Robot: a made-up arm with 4 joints.
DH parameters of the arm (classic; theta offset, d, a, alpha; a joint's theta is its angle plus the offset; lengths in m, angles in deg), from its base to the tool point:
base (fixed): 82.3 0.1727 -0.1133 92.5
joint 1: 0 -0.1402 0.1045 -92.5
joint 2: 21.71 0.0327 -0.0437 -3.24
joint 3: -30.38 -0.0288 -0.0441 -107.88
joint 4: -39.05 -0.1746 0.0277 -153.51
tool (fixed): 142.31 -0.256 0 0
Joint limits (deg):
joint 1: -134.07..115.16
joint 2: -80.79..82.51
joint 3: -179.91..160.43
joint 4: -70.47..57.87
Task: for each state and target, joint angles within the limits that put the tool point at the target. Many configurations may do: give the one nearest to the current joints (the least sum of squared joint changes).
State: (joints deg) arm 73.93 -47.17 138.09 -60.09
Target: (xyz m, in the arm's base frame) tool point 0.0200 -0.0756 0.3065
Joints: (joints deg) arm 70.94 -6.63 150.63 -63.82
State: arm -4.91 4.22 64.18 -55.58
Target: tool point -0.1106 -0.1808 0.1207
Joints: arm 24.48 -29.40 75.34 -70.47
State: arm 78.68 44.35 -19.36 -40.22
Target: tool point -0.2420 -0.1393 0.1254
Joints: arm 75.92 -6.29 8.70 -29.29
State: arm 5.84 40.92 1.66 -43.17
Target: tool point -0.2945 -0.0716 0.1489
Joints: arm 9.04 -8.38 -33.06 -68.57
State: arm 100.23 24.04 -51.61 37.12
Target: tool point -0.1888 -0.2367 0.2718
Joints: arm 114.88 14.97 -76.52 42.35
